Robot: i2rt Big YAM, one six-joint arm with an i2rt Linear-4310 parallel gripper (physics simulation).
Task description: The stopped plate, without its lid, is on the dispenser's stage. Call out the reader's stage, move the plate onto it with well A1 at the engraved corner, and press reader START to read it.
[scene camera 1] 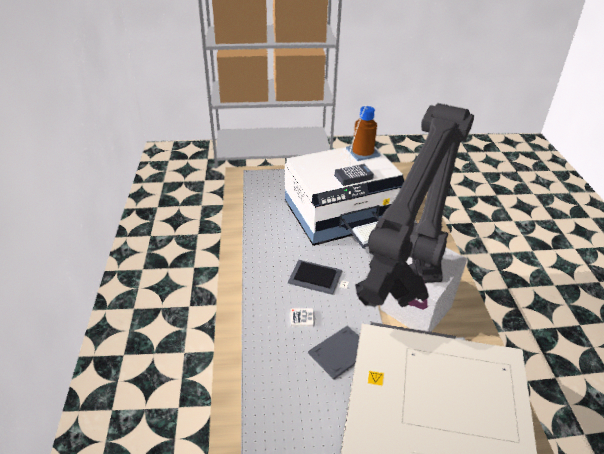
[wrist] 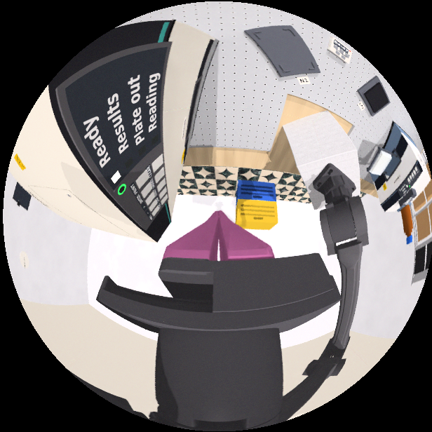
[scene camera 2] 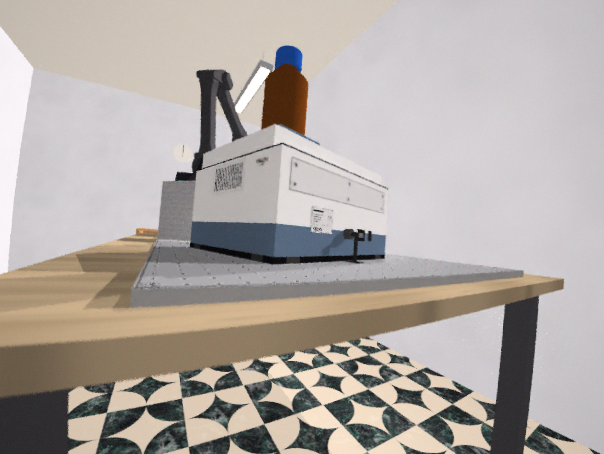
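Pixels of known places: gripper, fingertip midpoint: (scene camera 1: pixel 425 307); arm's base, origin of the base link: (scene camera 1: pixel 426 265).
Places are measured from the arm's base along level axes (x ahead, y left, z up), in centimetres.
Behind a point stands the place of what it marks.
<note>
The reader, a cream box (scene camera 1: pixel 380 425) {y 62.7, x 17.0, z 16.0 cm} (wrist: pixel 55 175), stands at the bottom right of scene view 1. In the wrist view its dark display panel (wrist: pixel 82 107) lists Ready, Results, Plate out and Reading; a white square shows near Ready, above a lit green ring and pale keys (wrist: pixel 152 177). No extended reader stage is visible. My gripper (scene camera 1: pixel 419 303) {y 30.6, x 5.8, z 15.0 cm} (wrist: pixel 218 216) is shut and empty, its pink fingertips apart from the panel. The pale plate (scene camera 1: pixel 366 232) {y -23.5, x 17.9, z -8.3 cm} (wrist: pixel 380 163) lies on the stage of the white-and-blue dispenser (scene camera 1: pixel 300 187) {y -37.6, x 43.3, z -1.0 cm} (scene camera 2: pixel 235 235) {y -60.9, x 13.1, z -15.3 cm} (wrist: pixel 400 175); the arm partly hides it in scene view 1.
A dark grey nest (scene camera 1: pixel 334 352) {y 22.2, x 26.0, z -18.0 cm} (wrist: pixel 285 50), a small white keypad (scene camera 1: pixel 302 317) {y 10.2, x 37.0, z -17.7 cm} (wrist: pixel 340 50) and a black-topped tray (scene camera 1: pixel 315 276) {y -8.2, x 34.5, z -17.2 cm} (wrist: pixel 375 96) lie between the machines. A pale block (scene camera 1: pixel 422 312) {y 9.9, x 0.2, z -10.3 cm} (wrist: pixel 320 135) supports the arm. An amber bottle (scene camera 1: pixel 365 137) {y -55.6, x 20.5, z 12.1 cm} (scene camera 2: pixel 285 100) {y -64.2, x 19.7, z 9.7 cm} stands on the dispenser.
</note>
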